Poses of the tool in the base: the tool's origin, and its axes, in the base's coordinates. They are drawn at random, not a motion.
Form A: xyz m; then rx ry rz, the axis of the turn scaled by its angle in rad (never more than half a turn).
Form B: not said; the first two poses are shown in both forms.
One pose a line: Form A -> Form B
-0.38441 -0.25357 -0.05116 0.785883 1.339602 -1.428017 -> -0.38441 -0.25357 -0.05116 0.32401 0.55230 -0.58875 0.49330
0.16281 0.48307 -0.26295 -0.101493 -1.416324 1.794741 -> 0.16281 0.48307 -0.26295 -0.04038 -0.56343 0.71397 0.41372
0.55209 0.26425 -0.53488 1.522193 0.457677 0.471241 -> 0.55209 0.26425 -0.53488 0.67688 0.20352 0.20955 0.67565
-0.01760 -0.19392 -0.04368 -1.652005 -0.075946 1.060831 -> -0.01760 -0.19392 -0.04368 -0.69941 -0.03215 0.44912 0.55505
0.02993 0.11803 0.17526 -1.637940 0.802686 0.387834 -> 0.02993 0.11803 0.17526 -0.70536 0.34567 0.16702 0.59590
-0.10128 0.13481 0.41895 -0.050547 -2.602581 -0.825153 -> -0.10128 0.13481 0.41895 -0.01812 -0.93303 -0.29582 0.20399
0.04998 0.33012 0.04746 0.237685 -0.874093 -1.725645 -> 0.04998 0.33012 0.04746 0.10091 -0.37109 -0.73261 0.56160
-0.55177 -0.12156 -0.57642 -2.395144 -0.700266 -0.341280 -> -0.55177 -0.12156 -0.57642 -0.90521 -0.26465 -0.12898 0.30646
